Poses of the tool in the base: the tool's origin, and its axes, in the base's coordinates. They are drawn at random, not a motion.
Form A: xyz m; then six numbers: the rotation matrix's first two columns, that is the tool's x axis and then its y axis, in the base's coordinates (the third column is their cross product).
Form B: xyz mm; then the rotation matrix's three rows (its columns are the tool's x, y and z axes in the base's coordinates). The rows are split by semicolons. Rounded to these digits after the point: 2 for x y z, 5 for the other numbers.
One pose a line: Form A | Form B
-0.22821 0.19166 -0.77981 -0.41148 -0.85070 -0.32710 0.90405 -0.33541 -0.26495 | -228.21 191.66 -779.81; -0.41148 0.90405 0.11568; -0.85070 -0.33541 -0.40474; -0.32710 -0.26495 0.90709
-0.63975 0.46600 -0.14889 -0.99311 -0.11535 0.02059 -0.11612 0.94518 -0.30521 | -639.75 466.00 -148.89; -0.99311 -0.11612 0.01574; -0.11535 0.94518 -0.30550; 0.02059 -0.30521 -0.95206
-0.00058 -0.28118 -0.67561 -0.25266 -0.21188 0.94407 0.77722 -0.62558 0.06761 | -0.58 -281.18 -675.61; -0.25266 0.77722 0.57627; -0.21188 -0.62558 0.75083; 0.94407 0.06761 0.32274
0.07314 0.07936 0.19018 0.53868 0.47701 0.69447 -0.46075 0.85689 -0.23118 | 73.14 79.36 190.18; 0.53868 -0.46075 -0.70536; 0.47701 0.85689 -0.19545; 0.69447 -0.23118 0.68137
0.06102 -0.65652 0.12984 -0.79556 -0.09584 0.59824 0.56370 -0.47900 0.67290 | 61.02 -656.52 129.84; -0.79556 0.56370 0.22207; -0.09584 -0.47900 0.87256; 0.59824 0.67290 0.43510
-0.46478 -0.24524 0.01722 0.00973 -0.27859 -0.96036 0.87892 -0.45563 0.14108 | -464.78 -245.24 17.22; 0.00973 0.87892 -0.47687; -0.27859 -0.45563 -0.84545; -0.96036 0.14108 0.24043
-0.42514 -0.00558 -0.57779 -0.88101 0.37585 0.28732 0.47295 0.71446 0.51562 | -425.14 -5.58 -577.79; -0.88101 0.47295 -0.01148; 0.37585 0.71446 0.59015; 0.28732 0.51562 -0.80720
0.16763 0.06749 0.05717 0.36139 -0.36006 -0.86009 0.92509 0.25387 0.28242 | 167.63 67.49 57.17; 0.36139 0.92509 0.11666; -0.36006 0.25387 -0.89772; -0.86009 0.28242 0.42483
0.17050 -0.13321 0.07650 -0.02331 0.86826 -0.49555 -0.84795 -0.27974 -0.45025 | 170.50 -133.21 76.50; -0.02331 -0.84795 -0.52956; 0.86826 -0.27974 0.40971; -0.49555 -0.45025 0.74276
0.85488 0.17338 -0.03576 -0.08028 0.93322 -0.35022 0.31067 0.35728 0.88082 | 854.88 173.38 -35.76; -0.08028 0.31067 0.94713; 0.93322 0.35728 -0.03809; -0.35022 0.88082 -0.31861
